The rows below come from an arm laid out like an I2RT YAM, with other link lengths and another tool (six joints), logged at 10 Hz.
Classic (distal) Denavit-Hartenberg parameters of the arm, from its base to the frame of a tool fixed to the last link. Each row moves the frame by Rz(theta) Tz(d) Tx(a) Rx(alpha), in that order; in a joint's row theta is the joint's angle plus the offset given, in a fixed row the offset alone. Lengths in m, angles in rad.
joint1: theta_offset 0  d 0.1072  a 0.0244  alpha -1.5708
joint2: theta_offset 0  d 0  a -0.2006  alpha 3.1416
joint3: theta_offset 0.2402  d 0  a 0.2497  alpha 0
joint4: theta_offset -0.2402  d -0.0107  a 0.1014  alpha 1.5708
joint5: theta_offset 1.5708  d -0.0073  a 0  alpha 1.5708
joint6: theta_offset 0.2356  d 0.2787  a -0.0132  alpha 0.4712
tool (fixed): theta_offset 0  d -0.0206  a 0  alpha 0
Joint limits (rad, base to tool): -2.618..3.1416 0..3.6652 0..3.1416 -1.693..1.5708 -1.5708..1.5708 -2.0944..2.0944
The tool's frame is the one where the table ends.
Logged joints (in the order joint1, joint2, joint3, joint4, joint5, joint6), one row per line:
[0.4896 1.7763 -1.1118 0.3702 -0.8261 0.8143]
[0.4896 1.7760 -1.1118 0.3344 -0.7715 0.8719]
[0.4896 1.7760 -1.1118 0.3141 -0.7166 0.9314]
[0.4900 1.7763 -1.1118 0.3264 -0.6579 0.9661]
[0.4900 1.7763 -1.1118 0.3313 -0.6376 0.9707]
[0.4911 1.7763 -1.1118 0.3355 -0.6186 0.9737]
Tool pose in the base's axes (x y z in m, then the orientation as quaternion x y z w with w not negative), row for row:
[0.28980 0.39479 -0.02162 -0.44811 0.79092 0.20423 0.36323]
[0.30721 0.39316 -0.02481 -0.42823 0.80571 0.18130 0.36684]
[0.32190 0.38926 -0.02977 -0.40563 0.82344 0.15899 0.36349]
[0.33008 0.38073 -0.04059 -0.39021 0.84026 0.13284 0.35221]
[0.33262 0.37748 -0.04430 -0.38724 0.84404 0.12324 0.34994]
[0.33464 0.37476 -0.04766 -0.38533 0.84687 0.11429 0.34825]
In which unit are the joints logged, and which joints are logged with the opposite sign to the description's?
The joints are logged in radians. Opposite sign: joint3, joint4.
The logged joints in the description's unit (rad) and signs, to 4 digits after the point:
[0.4896 1.7763 1.1118 -0.3702 -0.8261 0.8143]
[0.4896 1.7760 1.1118 -0.3344 -0.7715 0.8719]
[0.4896 1.7760 1.1118 -0.3141 -0.7166 0.9314]
[0.4900 1.7763 1.1118 -0.3264 -0.6579 0.9661]
[0.4900 1.7763 1.1118 -0.3313 -0.6376 0.9707]
[0.4911 1.7763 1.1118 -0.3355 -0.6186 0.9737]

